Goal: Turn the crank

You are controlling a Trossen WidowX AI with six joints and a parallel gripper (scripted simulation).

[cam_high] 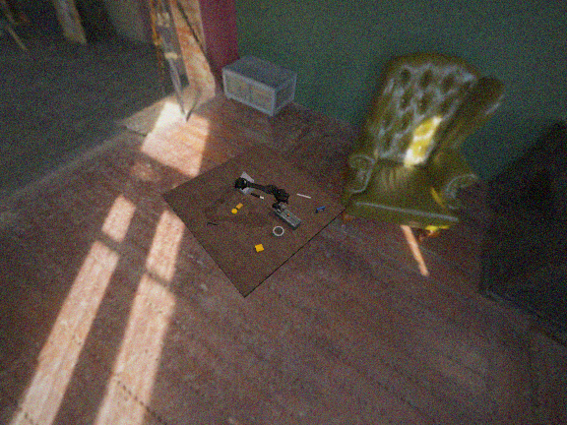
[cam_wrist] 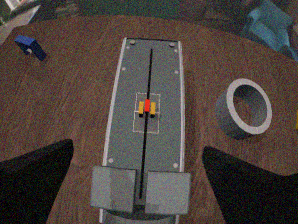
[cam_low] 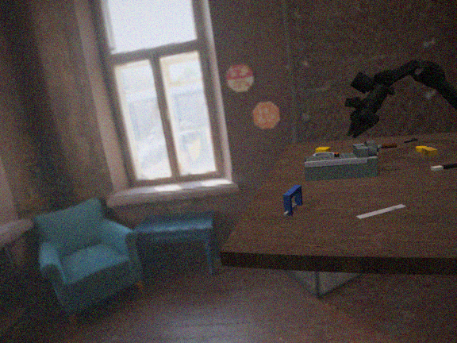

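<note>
Right now my gripper tip is 13 cm past the crank handle, 1 cm to the left of it and 4 cm above it. The rest, counted from my gripper tip: blue u-shaped piece 15 cm ahead, 35 cm to the left, 12 cm below; white strip 9 cm behind, 33 cm to the left, 15 cm below; red pointer 5 cm ahead, 1 cm to the left, 7 cm below.
</note>
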